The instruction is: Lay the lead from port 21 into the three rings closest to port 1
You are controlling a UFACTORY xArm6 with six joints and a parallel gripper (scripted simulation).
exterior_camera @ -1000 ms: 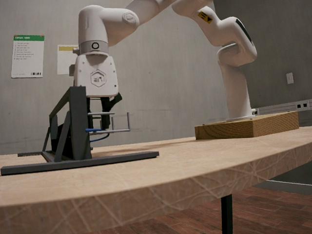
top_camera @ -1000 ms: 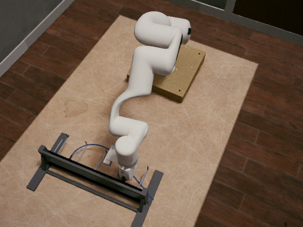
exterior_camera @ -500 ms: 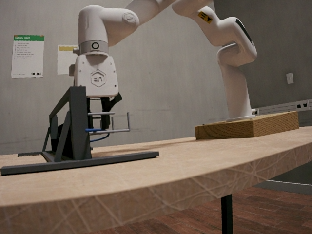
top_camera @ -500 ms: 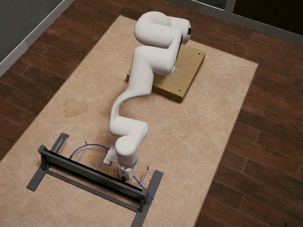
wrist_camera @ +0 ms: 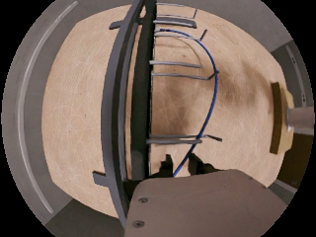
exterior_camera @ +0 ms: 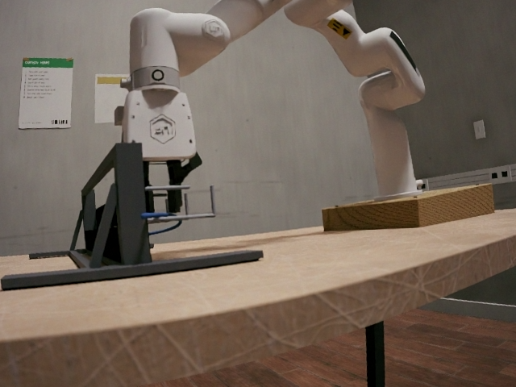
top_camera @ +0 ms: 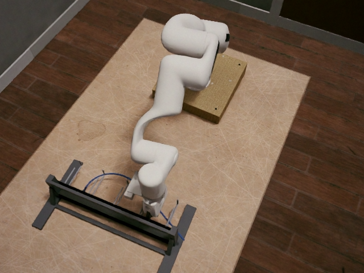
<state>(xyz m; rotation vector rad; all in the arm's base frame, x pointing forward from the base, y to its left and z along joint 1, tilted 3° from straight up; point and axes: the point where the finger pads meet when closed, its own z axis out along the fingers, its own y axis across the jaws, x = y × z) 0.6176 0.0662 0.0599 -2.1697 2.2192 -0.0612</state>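
Right now my hand is 60 mm short of the dark grey rack, 140 mm to the left of it and 20 mm above it.
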